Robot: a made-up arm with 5 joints. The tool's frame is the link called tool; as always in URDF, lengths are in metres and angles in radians. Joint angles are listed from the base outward.
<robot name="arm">
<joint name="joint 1" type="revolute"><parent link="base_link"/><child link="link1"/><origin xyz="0.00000 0.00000 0.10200" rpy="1.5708 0.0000 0.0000"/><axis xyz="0 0 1"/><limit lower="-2.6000" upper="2.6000"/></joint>
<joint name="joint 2" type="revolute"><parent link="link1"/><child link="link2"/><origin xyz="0.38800 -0.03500 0.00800" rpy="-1.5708 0.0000 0.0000"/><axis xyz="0 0 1"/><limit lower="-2.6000" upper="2.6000"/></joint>
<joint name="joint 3" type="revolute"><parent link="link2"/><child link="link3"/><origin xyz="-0.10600 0.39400 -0.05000" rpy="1.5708 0.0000 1.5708"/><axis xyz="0 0 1"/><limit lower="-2.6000" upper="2.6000"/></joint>
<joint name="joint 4" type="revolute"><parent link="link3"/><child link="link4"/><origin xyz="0.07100 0.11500 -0.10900" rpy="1.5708 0.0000 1.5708"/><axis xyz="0 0 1"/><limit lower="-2.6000" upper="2.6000"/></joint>
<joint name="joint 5" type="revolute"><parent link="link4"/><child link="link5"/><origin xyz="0.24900 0.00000 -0.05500" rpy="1.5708 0.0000 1.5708"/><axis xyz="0 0 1"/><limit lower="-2.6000" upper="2.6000"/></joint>
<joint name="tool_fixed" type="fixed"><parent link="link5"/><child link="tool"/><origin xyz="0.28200 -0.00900 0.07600"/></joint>
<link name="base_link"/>
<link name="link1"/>
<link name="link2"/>
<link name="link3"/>
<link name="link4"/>
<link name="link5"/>
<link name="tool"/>
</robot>
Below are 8 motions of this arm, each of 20 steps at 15 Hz.
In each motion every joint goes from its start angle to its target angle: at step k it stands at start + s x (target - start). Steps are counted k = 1, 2, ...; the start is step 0. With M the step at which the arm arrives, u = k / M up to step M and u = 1 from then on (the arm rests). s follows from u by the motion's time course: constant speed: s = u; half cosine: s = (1 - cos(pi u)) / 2; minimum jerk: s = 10 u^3 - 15 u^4 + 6 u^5.
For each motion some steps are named. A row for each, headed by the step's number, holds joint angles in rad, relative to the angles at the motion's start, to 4 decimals.
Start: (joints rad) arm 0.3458 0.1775 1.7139 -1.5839 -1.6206
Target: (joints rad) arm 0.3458 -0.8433 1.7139 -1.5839 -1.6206
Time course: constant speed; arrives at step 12
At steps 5, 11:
5: 0.0000 -0.4253 0.0000 0.0000 0.0000
11: 0.0000 -0.9357 0.0000 0.0000 0.0000

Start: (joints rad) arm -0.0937 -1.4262 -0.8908 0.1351 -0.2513
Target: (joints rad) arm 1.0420 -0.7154 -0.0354 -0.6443 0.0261
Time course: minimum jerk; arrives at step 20
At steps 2, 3, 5, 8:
2: 0.0097 0.0061 0.0073 -0.0067 0.0024
3: 0.0302 0.0189 0.0228 -0.0207 0.0074
5: 0.1176 0.0736 0.0885 -0.0807 0.0287
8: 0.3605 0.2256 0.2715 -0.2474 0.0881

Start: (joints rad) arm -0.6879 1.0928 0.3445 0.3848 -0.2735
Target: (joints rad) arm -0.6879 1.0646 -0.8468 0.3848 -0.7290
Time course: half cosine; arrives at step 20
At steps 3, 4, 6, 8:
3: 0.0000 -0.0015 -0.0649 0.0000 -0.0248
4: 0.0000 -0.0027 -0.1138 0.0000 -0.0435
6: 0.0000 -0.0058 -0.2455 0.0000 -0.0939
8: 0.0000 -0.0097 -0.4116 0.0000 -0.1574

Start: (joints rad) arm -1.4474 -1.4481 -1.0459 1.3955 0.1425
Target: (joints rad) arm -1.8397 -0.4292 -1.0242 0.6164 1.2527
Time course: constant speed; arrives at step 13
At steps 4, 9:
4: -0.1207 0.3135 0.0067 -0.2397 0.3416
9: -0.2716 0.7054 0.0150 -0.5394 0.7686

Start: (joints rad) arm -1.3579 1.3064 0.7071 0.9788 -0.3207
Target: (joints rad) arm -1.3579 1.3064 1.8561 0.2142 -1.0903
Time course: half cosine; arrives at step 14
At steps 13, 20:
13: 0.0000 0.0000 1.1346 -0.7550 -0.7600
20: 0.0000 0.0000 1.1490 -0.7646 -0.7696

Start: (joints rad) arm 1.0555 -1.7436 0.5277 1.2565 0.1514
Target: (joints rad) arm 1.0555 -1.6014 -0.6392 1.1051 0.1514
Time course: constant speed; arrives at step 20
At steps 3, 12, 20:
3: 0.0000 0.0213 -0.1750 -0.0227 0.0000
12: 0.0000 0.0853 -0.7001 -0.0908 0.0000
20: 0.0000 0.1422 -1.1669 -0.1514 0.0000

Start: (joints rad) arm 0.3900 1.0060 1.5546 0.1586 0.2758
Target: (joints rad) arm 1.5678 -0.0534 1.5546 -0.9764 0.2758
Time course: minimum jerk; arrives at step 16
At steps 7, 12, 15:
7: 0.4523 -0.4068 0.0000 -0.4359 0.0000
12: 1.0559 -0.9497 0.0000 -1.0175 0.0000
15: 1.1752 -1.0570 0.0000 -1.1325 0.0000

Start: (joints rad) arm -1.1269 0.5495 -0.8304 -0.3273 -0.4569
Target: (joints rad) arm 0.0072 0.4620 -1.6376 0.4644 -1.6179
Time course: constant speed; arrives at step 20
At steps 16, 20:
16: 0.9073 -0.0700 -0.6458 0.6334 -0.9288
20: 1.1341 -0.0875 -0.8072 0.7917 -1.1610

